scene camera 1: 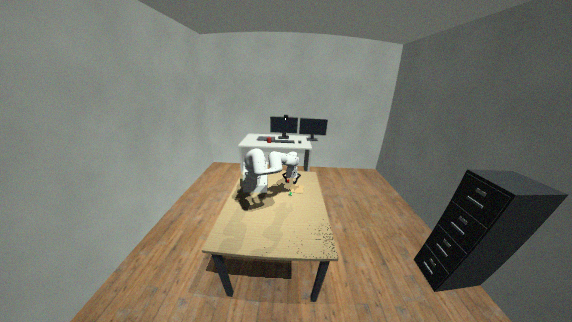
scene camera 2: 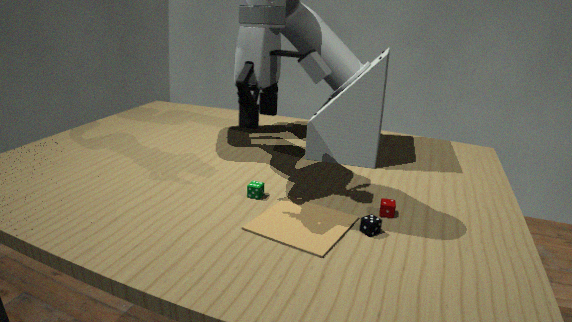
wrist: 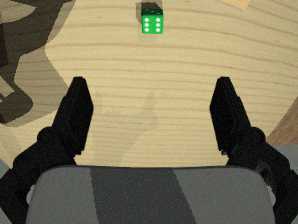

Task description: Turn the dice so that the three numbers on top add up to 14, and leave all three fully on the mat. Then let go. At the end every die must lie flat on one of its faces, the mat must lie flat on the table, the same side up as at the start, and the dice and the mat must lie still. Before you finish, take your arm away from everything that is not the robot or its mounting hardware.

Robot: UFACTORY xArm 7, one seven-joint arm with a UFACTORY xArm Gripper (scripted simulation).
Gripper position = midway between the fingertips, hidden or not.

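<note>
Tan mat (scene camera 2: pixel 311 228) and gripper (scene camera 2: pixel 258 120) visible. Gripper (wrist: pixel 151 91) visible as well.
</note>
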